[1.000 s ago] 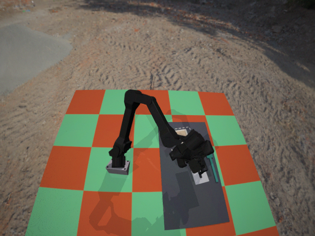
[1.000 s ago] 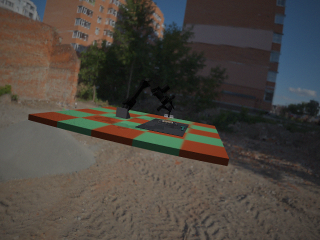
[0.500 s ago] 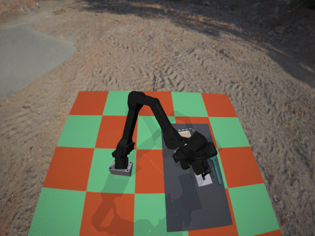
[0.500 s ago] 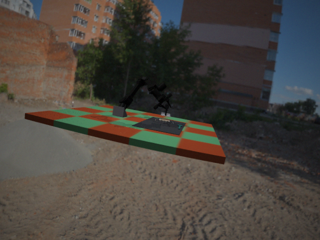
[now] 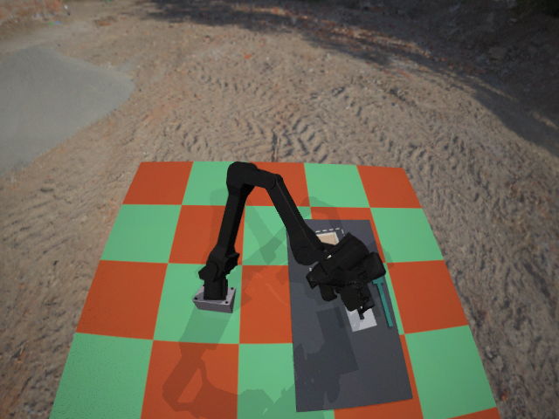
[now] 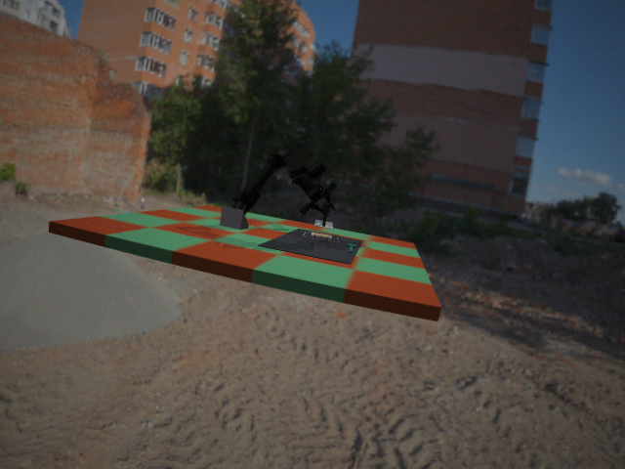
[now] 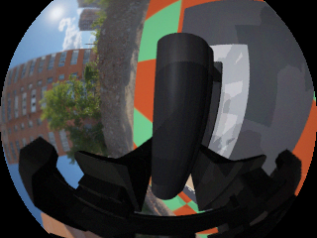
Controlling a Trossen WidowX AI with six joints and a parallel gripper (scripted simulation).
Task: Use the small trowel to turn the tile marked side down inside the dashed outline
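The dark mat lies 3 cm behind my gripper tip and 15 cm below it. Round my gripper tip: teal trowel (11 cm ahead, 1 cm to the left, 13 cm below); then tile (4 cm behind, 20 cm to the left, 13 cm below).
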